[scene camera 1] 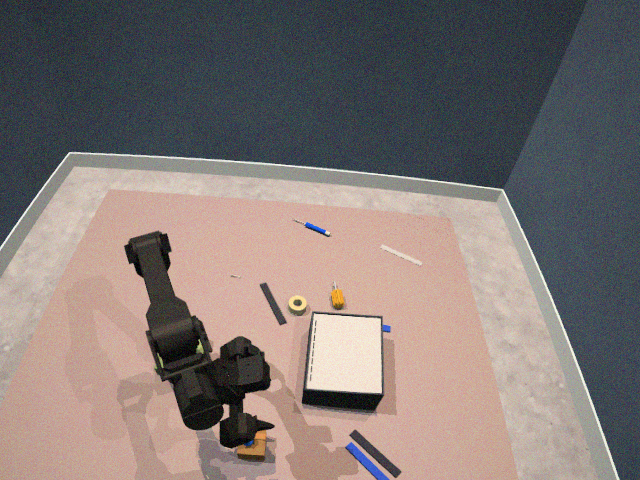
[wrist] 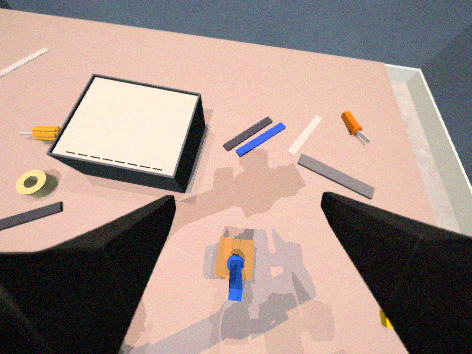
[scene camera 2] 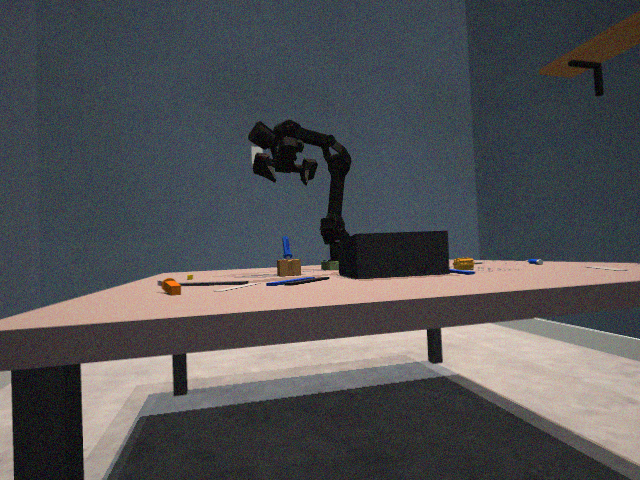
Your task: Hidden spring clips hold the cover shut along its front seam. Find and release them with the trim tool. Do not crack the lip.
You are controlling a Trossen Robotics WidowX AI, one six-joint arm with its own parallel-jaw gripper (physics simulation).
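Pixels of known places: gripper, fingertip midpoint: (scene camera 1: 271, 403) (wrist: 248, 200) (scene camera 2: 291, 182); arm's base at its link origin: (scene camera 2: 338, 260).
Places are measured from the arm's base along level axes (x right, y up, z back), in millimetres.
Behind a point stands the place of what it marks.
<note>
The box (scene camera 1: 341, 399) {x 83, y 23, z -404 mm} (scene camera 2: 398, 254) {x -12, y 21, z -498 mm} (wrist: 192, 150) {x 83, y 10, z -398 mm} is black with a cream cover (scene camera 1: 347, 353) {x -23, y 60, z -411 mm} (wrist: 132, 120) {x -26, y 61, z -412 mm} on top. Black dashes run along one edge of the cover, the near edge in the wrist view. No clips show. A tool with a blue handle (scene camera 1: 249, 442) {x 212, y 35, z -205 mm} (scene camera 2: 286, 248) {x 207, y 48, z -197 mm} (wrist: 235, 287) {x 205, y 82, z -177 mm} stands handle up in a small orange-brown block (scene camera 1: 252, 452) {x 228, y 15, z -213 mm} (scene camera 2: 288, 267) {x 208, y -6, z -235 mm} (wrist: 224, 255) {x 186, y 15, z -209 mm}; its lower end is hidden in the block. My gripper (scene camera 2: 289, 182) {x 193, y 233, z -248 mm} (wrist: 248, 200) {x 193, y 233, z -248 mm} is open and empty, high above the block, with its fingers wide apart on either side of it in the wrist view.
A tape ring (scene camera 1: 290, 304) {x -199, y -5, z -261 mm} (wrist: 20, 184) {x -222, y -4, z -272 mm} and a yellow screwdriver (scene camera 1: 337, 298) {x -235, y -2, z -391 mm} (scene camera 2: 463, 263) {x -231, y -12, z -411 mm} (wrist: 46, 133) {x -238, y -4, z -388 mm} lie near the box. Dark strips (scene camera 1: 272, 303) (wrist: 247, 133), a blue strip (wrist: 261, 139) {x 230, y -24, z -479 mm}, a white strip (wrist: 305, 134) {x 343, y -29, z -521 mm}, a grey bar (wrist: 336, 176) {x 414, y -24, z -412 mm} and an orange-handled tool (scene camera 2: 171, 286) {x 458, y -15, z -604 mm} (wrist: 351, 122) {x 457, y -11, z -570 mm} lie on the table.
</note>
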